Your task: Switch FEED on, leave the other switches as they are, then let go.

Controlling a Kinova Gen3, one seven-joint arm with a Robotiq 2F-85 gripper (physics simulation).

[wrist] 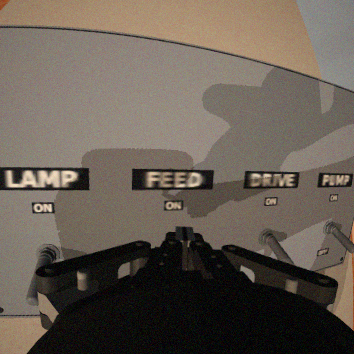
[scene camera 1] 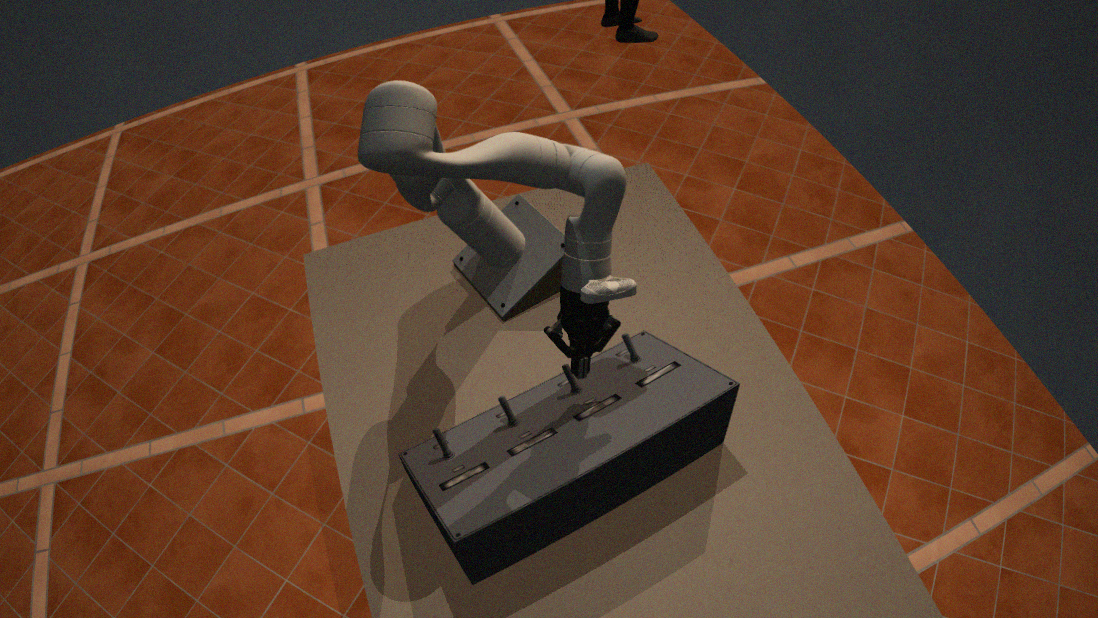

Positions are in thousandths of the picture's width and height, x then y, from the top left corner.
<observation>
my gripper: wrist 516,671; scene camera 1 528,609
</observation>
